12 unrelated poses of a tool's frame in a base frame.
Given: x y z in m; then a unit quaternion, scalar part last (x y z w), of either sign.
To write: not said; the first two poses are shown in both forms.
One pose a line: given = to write
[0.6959 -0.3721 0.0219 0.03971 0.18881 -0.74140 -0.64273] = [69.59 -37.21 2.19 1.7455 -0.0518 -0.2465 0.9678]
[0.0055 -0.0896 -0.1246 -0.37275 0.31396 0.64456 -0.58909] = [0.55 -8.96 -12.46 1.8817 0.4613 -0.3885 -0.7977]
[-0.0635 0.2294 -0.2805 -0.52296 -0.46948 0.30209 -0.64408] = [-6.35 22.94 -28.05 1.7419 0.6836 0.6137 -0.3949]
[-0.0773 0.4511 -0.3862 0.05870 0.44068 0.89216 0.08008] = [-7.73 45.11 -38.62 2.9813 0.0589 0.4421 0.8950]
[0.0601 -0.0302 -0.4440 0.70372 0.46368 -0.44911 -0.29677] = [6.01 -3.02 -44.40 2.5390 -0.7369 -0.4856 0.4703]
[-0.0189 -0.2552 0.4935 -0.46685 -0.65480 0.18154 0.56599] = [-1.89 -25.52 49.35 1.9383 -0.5663 -0.7943 0.2202]
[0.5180 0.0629 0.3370 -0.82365 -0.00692 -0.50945 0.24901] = [51.80 6.29 33.70 2.6383 -0.8504 -0.0071 -0.5260]
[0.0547 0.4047 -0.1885 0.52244 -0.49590 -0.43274 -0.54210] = [5.47 40.47 -18.85 1.9957 -0.6217 0.5901 0.5150]
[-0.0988 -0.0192 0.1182 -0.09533 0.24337 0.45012 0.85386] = [-9.88 -1.92 11.82 1.0949 -0.1831 0.4676 0.8648]
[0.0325 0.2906 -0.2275 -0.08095 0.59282 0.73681 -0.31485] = [3.25 29.06 -22.75 2.5010 0.0853 -0.6246 -0.7763]
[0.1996 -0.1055 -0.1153 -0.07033 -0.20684 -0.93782 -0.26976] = [19.96 -10.55 -11.53 2.5953 0.0730 0.2148 0.9739]
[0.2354 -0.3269 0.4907 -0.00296 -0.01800 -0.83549 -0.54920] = [23.54 -32.69 49.07 1.9788 0.0035 0.0215 0.9998]
